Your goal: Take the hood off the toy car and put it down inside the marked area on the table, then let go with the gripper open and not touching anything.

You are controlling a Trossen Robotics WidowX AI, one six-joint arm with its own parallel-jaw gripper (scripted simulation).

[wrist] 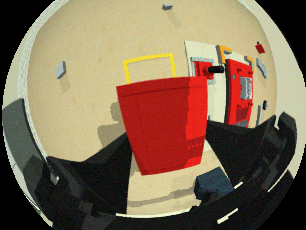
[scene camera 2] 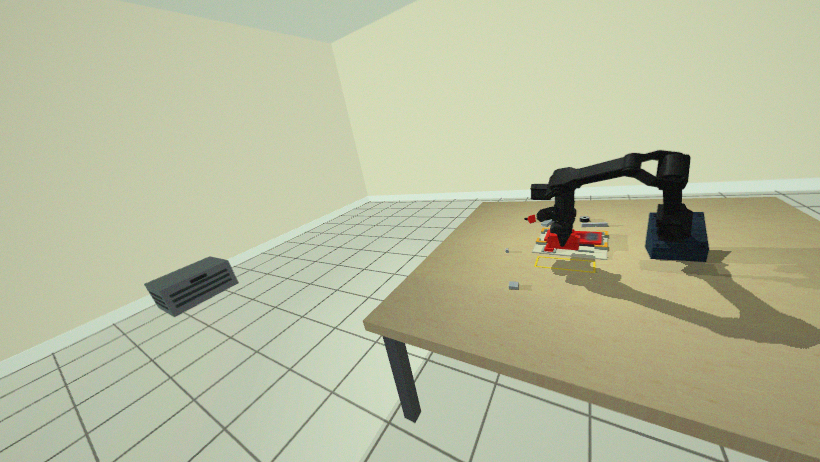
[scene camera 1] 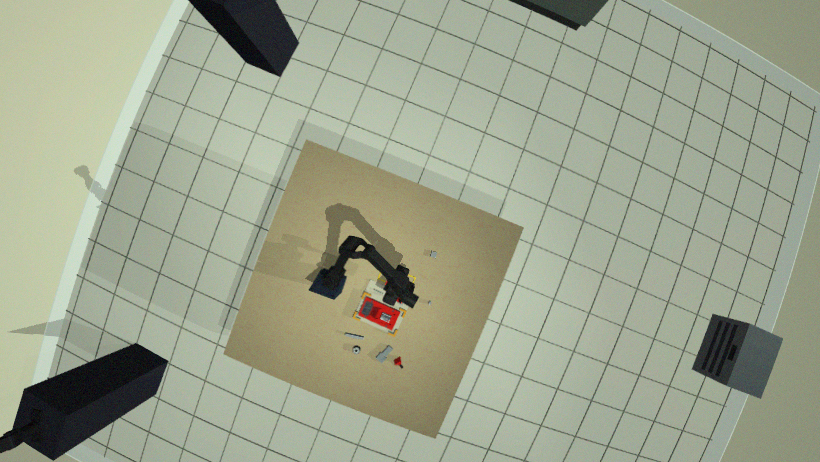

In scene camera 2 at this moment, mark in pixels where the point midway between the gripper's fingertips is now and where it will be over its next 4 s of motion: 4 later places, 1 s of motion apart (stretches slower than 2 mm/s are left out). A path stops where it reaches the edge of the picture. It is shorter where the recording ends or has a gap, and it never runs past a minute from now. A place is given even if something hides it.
My gripper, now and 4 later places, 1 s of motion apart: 563,242; 563,247; 563,253; 564,257; 564,260
